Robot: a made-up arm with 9 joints.
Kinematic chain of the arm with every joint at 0, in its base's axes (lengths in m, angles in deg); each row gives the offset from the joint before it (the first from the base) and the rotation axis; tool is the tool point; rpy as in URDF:
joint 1: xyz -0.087 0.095 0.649 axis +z
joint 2: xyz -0.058 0 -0.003 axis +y
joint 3: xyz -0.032 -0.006 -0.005 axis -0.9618 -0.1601 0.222
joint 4: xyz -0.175 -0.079 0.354 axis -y
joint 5: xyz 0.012 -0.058 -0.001 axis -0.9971 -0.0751 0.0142
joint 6: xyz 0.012 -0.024 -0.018 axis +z
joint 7: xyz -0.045 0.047 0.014 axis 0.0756 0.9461 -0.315
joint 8: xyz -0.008 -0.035 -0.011 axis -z
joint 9: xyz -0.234 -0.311 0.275 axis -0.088 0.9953 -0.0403
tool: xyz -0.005 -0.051 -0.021 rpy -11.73 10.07 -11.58
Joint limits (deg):
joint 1: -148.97..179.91
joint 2: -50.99..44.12
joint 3: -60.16..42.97
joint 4: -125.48..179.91
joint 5: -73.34..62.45
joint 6: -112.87..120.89
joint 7: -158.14..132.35
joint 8: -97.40..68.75
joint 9: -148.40..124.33
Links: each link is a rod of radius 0.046 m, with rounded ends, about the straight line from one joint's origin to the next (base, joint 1, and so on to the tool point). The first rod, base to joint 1, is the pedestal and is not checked.
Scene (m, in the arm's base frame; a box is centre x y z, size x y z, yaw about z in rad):
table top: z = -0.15
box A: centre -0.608 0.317 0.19 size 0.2 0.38 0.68 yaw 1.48
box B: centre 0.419 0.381 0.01 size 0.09 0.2 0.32 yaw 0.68
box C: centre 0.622 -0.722 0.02 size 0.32 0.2 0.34 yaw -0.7
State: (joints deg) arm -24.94 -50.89 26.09 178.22 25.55 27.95 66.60 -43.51 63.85
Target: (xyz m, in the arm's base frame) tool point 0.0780 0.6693 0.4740
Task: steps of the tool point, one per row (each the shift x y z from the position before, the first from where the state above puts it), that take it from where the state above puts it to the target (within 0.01 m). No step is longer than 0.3 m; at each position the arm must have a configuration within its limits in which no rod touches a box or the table.
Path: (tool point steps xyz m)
1: -0.0229 0.0654 0.0590
2: -0.0104 0.0676 0.0534
3: 0.0003 0.0677 0.0470
4: 0.0090 0.0675 0.0401
5: 0.0165 0.0684 0.0334
6: 0.0242 0.0704 0.0291
7: 0.1561 0.1849 -0.0704
8: 0.2107 0.1174 -0.0702
9: 0.2311 0.0487 -0.0512
10: 0.2199 0.0000 -0.0274

